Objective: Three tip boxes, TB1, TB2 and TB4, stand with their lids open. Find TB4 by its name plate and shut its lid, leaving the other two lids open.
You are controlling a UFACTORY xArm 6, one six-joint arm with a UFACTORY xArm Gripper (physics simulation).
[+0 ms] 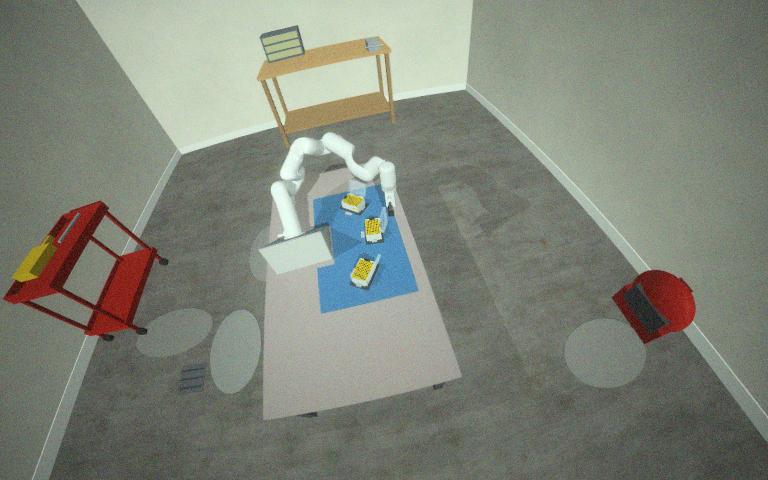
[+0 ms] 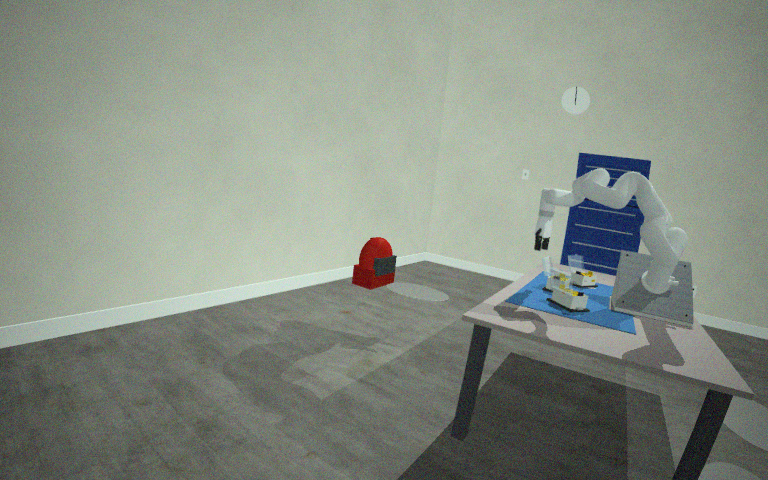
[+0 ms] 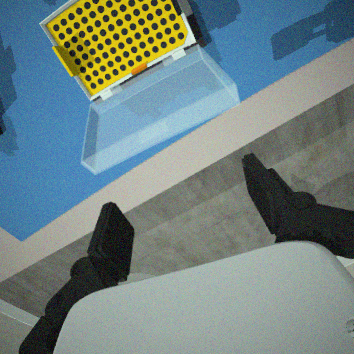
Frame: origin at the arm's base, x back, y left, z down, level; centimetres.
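Seen in the pictures: gripper, between the fingertips: [image 1: 391,209] [image 2: 540,249] [image 3: 181,195]; arm's base, origin of its link: [image 1: 295,236] [image 2: 655,282].
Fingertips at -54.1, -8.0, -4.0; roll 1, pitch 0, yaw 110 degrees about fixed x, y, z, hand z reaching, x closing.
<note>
Offsets run from my fingertips to a thing's top centre, as dx, dy, dz. "spot": to the spot under its first point. Level surfaces: height alone.
TB4 @[+11.4, +2.9, +9.8] [image 1: 372,229] [image 2: 557,281] [image 3: 120,40] is the middle white box with a yellow perforated rack on the blue mat. Its clear lid @[+4.9, +1.3, +1.9] [image 1: 384,219] [image 2: 546,265] [image 3: 157,112] stands open toward the table's long edge. Its name plate @[spot: +17.4, +4.3, +17.1] [image 1: 363,234] is a small white tag, too small to read. The other two boxes are one [image 1: 364,272] [image 2: 569,298] toward the bare end of the table and one [image 1: 353,202] [image 2: 583,278] at the opposite end; their lids are open and their names cannot be read. My gripper [image 1: 390,212] [image 2: 542,247] [image 3: 181,195] is open and empty, above and outward of TB4's lid.
The blue mat @[dz +17.3] [image 1: 339,300] [image 3: 40,165] lies on the pale table @[dz +17.5] [image 1: 351,350] [image 2: 713,362]. A large grey-white panel [image 1: 297,254] [image 2: 631,294] stands at the arm's base. A wooden bench [image 1: 334,56], a red cart [image 1: 121,283] and a red object [image 1: 668,300] [image 2: 376,254] stand away from the table.
</note>
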